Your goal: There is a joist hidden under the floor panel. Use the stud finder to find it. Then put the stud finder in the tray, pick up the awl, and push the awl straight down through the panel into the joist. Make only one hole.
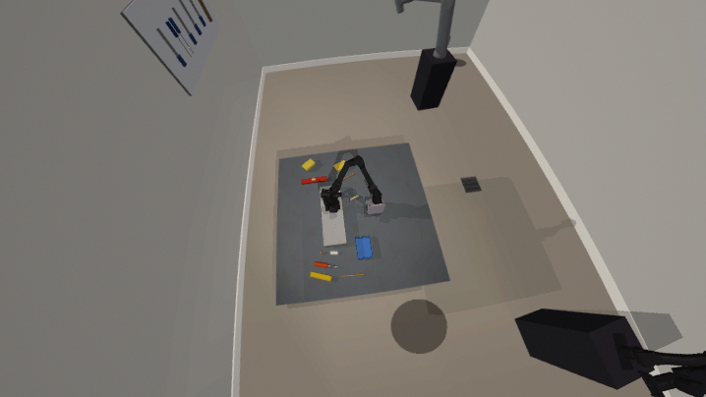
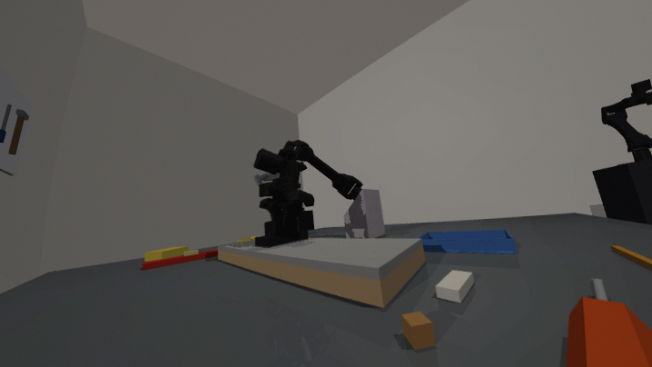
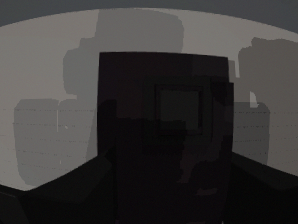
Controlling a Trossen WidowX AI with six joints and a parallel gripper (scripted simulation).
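The white block is 6 cm ahead of my gripper tip, 37 cm to the left of it and 6 cm below it. Round my gripper tip: awl 17 cm behind, 4 cm to the right, 6 cm below; then square light 2 cm ahead, 3 cm above; then black stud finder 1 cm ahead, 2 cm above.
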